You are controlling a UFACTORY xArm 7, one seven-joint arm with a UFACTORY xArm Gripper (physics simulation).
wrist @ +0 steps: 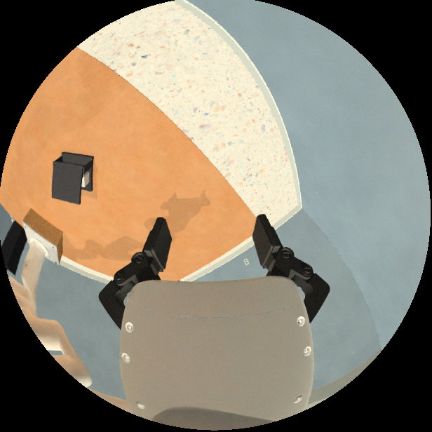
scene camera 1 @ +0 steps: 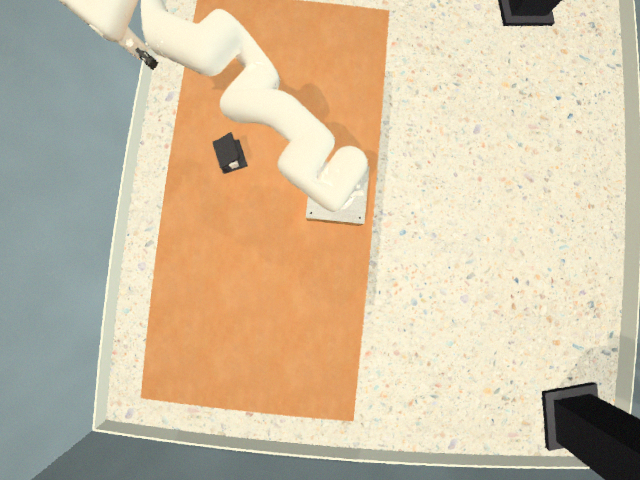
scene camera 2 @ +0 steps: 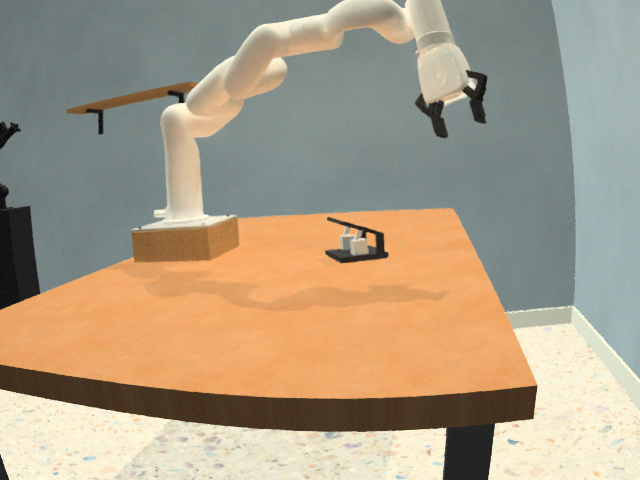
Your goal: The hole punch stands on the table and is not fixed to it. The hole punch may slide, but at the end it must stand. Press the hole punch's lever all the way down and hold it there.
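Frame: origin at the arm's base, x right, y ahead, z up, level; centimetres.
Seen in the pictures: gripper, fingertip midpoint: point(scene camera 1: 143, 55) point(scene camera 2: 461, 129); arm's base, origin of the base link: point(scene camera 2: 186, 221).
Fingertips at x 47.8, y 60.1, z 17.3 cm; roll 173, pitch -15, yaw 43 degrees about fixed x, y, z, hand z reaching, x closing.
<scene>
Offsets run from my fingertips to a thing's top centre. Level surfaces: height alone.
The hole punch @[dx -26.2, dy -18.6, dz -17.1 cm] point(scene camera 1: 240, 159) point(scene camera 2: 358, 246) point(wrist: 87, 179) is black with two pale blocks and stands upright on its base on the table. Its lever @[dx -26.2, dy -18.6, dz -17.1 cm] point(scene camera 1: 226, 149) point(scene camera 2: 356, 226) point(wrist: 67, 182) is a flat black plate, raised and slanting. In the scene camera 2 view its free end is high at the left, and its other end meets the post at the right. My gripper point(scene camera 2: 461, 128) point(wrist: 211, 226) is open and empty. It hangs high above the table, well apart from the punch, which lies to the left of the fingers in the wrist view.
The orange table top @[dz -25.6 cm] point(scene camera 1: 258, 310) point(scene camera 2: 258, 341) point(wrist: 125, 150) carries my arm's base block point(scene camera 1: 336, 214) point(scene camera 2: 170, 245) point(wrist: 57, 245). A wall shelf point(scene camera 2: 129, 98) is behind the arm. Black stands point(scene camera 1: 573, 418) point(scene camera 2: 18, 248) are away from the table. Walls rise beyond the table.
</scene>
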